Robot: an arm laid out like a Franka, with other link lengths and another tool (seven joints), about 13 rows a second.
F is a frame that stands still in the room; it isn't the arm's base.
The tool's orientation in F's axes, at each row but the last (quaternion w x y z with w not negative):
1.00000 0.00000 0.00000 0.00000
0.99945 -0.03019 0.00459 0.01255
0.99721 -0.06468 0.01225 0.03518
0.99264 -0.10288 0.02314 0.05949
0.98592 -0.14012 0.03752 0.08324
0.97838 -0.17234 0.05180 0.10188
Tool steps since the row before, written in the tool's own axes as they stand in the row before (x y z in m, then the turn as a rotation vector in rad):
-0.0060 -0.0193 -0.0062 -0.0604 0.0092 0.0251
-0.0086 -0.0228 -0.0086 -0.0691 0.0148 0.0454
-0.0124 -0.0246 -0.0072 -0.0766 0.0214 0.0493
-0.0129 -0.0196 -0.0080 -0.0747 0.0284 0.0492
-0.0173 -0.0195 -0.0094 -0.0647 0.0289 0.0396
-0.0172 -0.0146 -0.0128 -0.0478 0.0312 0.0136
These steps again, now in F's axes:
-0.0060 -0.0193 -0.0062 -0.0604 0.0092 0.0251
-0.0081 -0.0235 -0.0071 -0.0691 0.0158 0.0451
-0.0107 -0.0261 -0.0036 -0.0769 0.0223 0.0484
-0.0107 -0.0222 -0.0031 -0.0759 0.0293 0.0467
-0.0141 -0.0238 -0.0021 -0.0667 0.0286 0.0364
-0.0144 -0.0210 -0.0049 -0.0524 0.0248 0.0091

